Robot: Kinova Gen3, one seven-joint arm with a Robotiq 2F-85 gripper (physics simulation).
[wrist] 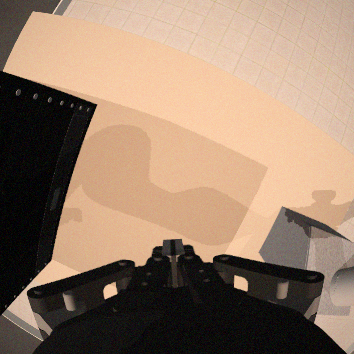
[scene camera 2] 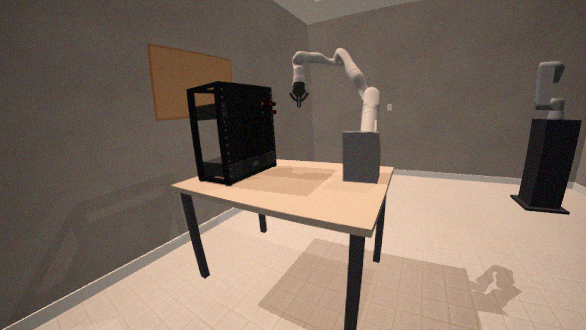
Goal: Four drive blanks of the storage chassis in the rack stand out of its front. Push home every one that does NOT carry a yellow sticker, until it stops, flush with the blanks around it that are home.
Labels:
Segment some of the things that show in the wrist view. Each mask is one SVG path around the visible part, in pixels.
The gripper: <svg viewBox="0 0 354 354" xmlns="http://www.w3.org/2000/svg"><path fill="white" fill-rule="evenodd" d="M26 291L33 316L43 339L31 354L347 354L324 330L314 323L324 275L321 272L267 263L231 254L218 254L212 257L212 262L203 262L200 256L195 254L193 246L182 244L181 238L162 239L162 246L152 248L151 256L147 258L144 265L135 266L133 260L120 259L75 275L31 287ZM115 281L117 293L104 299L104 287ZM234 275L246 279L247 291L233 287Z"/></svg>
A black rack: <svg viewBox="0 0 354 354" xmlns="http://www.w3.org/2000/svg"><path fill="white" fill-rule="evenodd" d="M0 70L1 315L21 291L51 261L68 185L97 104Z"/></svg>

